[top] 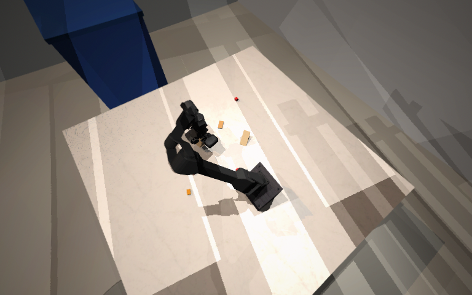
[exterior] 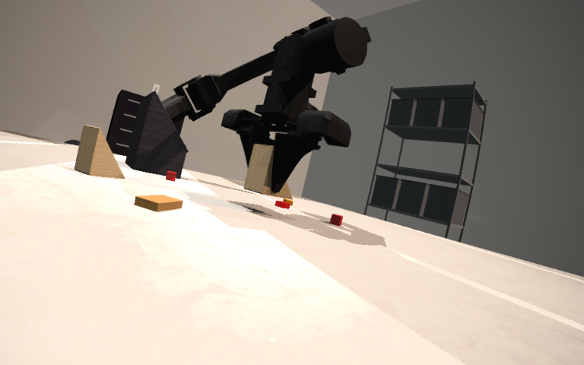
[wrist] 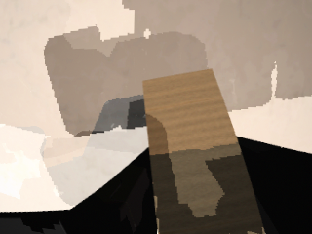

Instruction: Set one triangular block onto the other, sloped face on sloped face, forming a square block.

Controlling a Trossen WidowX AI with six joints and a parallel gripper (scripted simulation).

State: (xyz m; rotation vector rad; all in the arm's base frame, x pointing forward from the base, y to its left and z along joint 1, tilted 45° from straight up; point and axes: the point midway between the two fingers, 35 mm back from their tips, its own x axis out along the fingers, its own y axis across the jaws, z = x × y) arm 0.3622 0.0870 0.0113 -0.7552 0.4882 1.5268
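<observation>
The orange-brown slab is 14 cm to the right of my gripper tip, 4 cm ahead of it and 3 cm below it. The rest, counted from my gripper tip: orange piece 20 cm to the left, 18 cm behind, 3 cm below.
</observation>
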